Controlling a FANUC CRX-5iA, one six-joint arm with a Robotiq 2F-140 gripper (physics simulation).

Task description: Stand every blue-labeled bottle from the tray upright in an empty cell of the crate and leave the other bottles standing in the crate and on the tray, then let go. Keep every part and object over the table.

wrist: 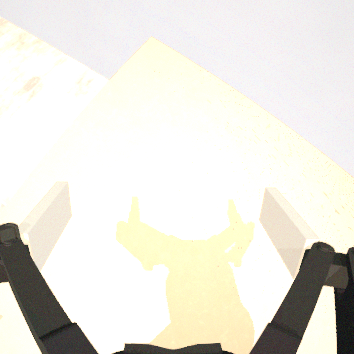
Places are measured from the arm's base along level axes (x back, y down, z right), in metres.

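Pixels of known places: gripper, between the fingertips: [166, 202].
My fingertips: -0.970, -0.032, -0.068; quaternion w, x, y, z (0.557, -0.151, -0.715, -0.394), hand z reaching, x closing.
Behind a point stands the place of what it marks, as x, y, z.
My gripper [166, 202] {-0.970, -0.032, -0.068} is open, its two pale finger pads wide apart at the left and right of the wrist view, and no object shows between them. It hangs above a pale, overexposed surface, and its shadow falls on that surface between and below the fingers. The blue-labeled bottles, the other bottles, the crate and the tray do not show recognizably in this view.
The pale surface [165, 85] {-1.294, 0.245, -0.119} has a corner at the top and a long edge running down to the right. A light, wood-patterned surface [30, 65] lies at the upper left. Plain grey [280, 45] shows beyond the edges. A dark shape [346, 320] stands at the lower right border.
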